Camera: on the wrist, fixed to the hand. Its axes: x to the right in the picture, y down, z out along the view.
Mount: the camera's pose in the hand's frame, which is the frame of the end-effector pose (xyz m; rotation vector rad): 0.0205 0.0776 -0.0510 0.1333 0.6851 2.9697
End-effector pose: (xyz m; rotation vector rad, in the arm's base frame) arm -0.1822 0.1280 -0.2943 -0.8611 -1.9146 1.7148
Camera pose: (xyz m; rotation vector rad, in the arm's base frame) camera -0.1495 0.1823 -0.3652 2.0386 -0.8645 -0.4919
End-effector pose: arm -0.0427 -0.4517 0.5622 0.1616 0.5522 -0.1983
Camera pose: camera -0.0335 -0.3690 0.5161 0.9953 0.4346 2.7898
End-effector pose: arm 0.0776 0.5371 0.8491 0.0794 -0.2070 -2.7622
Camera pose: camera 0.0904 0.4513 0.8101 0.3179 -0.0648 0.2905
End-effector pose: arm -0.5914 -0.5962 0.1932 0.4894 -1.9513 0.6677
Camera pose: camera -0.6120 -0.5052 0.2115 2.4380 0.3322 -1.7062
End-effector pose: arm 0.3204 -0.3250 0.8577 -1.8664 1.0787 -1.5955
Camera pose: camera 0.2510 -0.3796 0.8224 1.1770 1.6879 0.0627
